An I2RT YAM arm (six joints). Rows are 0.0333 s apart.
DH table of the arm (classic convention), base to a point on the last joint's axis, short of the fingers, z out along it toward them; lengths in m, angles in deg. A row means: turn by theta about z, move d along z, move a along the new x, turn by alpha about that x. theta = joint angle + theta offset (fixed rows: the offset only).
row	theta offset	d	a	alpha
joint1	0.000	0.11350	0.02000	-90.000
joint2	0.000	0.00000	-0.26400	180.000
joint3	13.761	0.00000	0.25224	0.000
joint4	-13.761	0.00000	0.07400	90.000
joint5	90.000	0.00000	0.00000	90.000
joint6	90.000	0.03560	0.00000	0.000
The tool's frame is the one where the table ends.
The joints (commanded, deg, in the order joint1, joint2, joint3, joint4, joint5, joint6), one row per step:
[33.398 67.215 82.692 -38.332 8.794 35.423]
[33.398 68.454 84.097 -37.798 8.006 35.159]
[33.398 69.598 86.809 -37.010 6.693 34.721]
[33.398 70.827 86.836 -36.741 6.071 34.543]
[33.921 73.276 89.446 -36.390 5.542 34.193]
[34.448 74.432 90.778 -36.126 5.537 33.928]
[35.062 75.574 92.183 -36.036 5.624 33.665]
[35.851 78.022 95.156 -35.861 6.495 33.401]
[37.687 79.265 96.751 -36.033 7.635 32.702]
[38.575 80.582 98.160 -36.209 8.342 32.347]
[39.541 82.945 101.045 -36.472 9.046 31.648]
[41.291 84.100 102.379 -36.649 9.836 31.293]
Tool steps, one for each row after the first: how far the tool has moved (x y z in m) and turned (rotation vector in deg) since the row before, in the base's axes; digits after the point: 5 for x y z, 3 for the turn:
[0.00433 0.00344 0.00400 0.414 -0.519 0.828]
[0.00219 0.00241 0.01201 1.320 -1.885 1.382]
[0.00599 0.00441 -0.00433 -0.483 0.823 0.645]
[0.00748 0.00823 0.00500 0.147 -0.475 1.140]
[0.00279 0.00488 0.00294 0.029 -0.481 0.622]
[0.00227 0.00507 0.00300 -0.040 -0.426 0.620]
[0.00641 0.00864 0.00585 -0.044 -0.857 0.052]
[-0.00111 0.00980 0.00281 -0.762 -0.687 0.977]
[0.00197 0.00677 0.00128 -0.522 -0.240 0.330]
[0.00465 0.00975 0.00401 -0.586 -0.673 0.518]
[-0.00199 0.01001 0.00130 -0.479 -0.334 1.111]

